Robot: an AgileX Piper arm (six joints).
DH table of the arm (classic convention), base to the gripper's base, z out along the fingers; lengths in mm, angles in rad. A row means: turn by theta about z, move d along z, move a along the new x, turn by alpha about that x. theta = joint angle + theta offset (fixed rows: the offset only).
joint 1: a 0; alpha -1.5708; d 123; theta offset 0
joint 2: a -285; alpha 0; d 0; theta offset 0.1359
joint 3: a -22; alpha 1.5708; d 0; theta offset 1.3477
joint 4: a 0; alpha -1.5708; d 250.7; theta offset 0
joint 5: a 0; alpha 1.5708; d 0; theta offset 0
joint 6: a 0; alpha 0; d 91; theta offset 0
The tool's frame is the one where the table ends.
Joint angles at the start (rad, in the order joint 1, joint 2, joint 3, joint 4, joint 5, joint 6):
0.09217 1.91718 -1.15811 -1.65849 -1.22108 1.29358
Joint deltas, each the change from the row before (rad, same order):
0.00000 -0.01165 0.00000 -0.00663 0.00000 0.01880
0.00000 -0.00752 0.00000 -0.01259 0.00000 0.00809
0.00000 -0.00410 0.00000 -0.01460 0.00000 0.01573
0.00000 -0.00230 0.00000 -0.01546 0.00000 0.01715
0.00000 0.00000 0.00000 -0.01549 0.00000 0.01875
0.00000 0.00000 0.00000 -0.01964 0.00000 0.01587
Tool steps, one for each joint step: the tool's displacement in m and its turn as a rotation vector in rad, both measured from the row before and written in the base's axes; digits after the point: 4 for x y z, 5 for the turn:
-0.0014 -0.0002 0.0038 -0.00168 0.00581 -0.00115
-0.0013 -0.0002 0.0019 -0.00821 -0.00072 0.00539
-0.0011 -0.0002 0.0005 -0.00929 0.00977 0.00424
-0.0010 -0.0003 -0.0002 -0.01012 0.01280 0.00412
-0.0008 -0.0003 -0.0010 -0.01033 0.01655 0.00343
-0.0010 -0.0004 -0.0013 -0.01409 0.01347 0.00663

